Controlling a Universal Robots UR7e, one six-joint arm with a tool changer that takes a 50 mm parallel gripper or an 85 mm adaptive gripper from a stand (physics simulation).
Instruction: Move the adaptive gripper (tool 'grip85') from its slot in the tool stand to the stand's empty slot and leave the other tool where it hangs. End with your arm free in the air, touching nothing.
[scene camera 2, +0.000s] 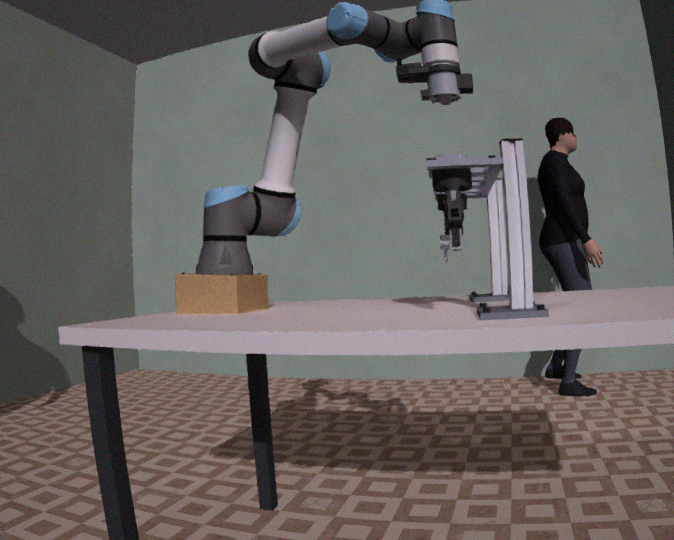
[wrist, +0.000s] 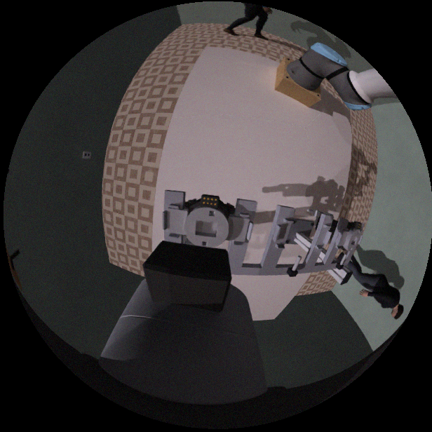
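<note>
You'd see an adaptive gripper (scene camera 2: 454, 181) here, and the wrist camera shows the adaptive gripper (wrist: 207, 221) too. There's also a tool stand (wrist: 284, 229).
</note>
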